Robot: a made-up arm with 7 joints.
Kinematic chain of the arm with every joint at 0, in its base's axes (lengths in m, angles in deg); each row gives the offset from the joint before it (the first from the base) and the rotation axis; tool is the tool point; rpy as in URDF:
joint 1: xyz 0 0 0.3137 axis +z
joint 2: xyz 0 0 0 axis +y
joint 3: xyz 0 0 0.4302 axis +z
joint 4: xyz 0.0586 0 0 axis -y
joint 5: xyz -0.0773 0 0.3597 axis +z
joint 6: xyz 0 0 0 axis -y
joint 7: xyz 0.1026 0 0 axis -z
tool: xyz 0 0 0 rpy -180 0 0
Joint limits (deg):
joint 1: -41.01..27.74
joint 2: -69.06..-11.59
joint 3: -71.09..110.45
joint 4: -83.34..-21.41
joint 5: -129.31..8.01
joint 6: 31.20..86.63
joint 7: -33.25..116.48
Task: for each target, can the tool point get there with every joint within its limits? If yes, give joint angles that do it. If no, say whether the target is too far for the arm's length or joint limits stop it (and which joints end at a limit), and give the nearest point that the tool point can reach.
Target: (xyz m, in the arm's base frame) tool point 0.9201 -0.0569 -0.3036
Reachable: no: too far | nearest point 0.3933 0.0860 0.8404 | short by 1.268 m
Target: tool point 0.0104 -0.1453 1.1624
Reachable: yes | joints 8.65 -20.62 -20.77 -40.82 -43.79 61.76 41.87
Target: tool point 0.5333 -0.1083 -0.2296
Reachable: no: joint limits stop it (at a limit: joint 1, joint 2, joint 4, joint 6) | nearest point 0.3504 -0.2136 0.8343 | short by 1.085 m
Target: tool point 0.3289 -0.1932 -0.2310
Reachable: no: joint limits stop it (at a limit: joint 1, joint 2, joint 3, joint 4, joint 6) | nearest point -0.1485 -0.5949 0.5880 | short by 1.030 m
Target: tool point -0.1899 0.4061 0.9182
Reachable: yes | joints 18.29 -17.06 77.39 -69.68 -22.40 47.27 37.72
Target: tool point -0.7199 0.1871 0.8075
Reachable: yes | joints -25.66 -63.47 -36.27 -27.17 -112.08 60.48 58.92
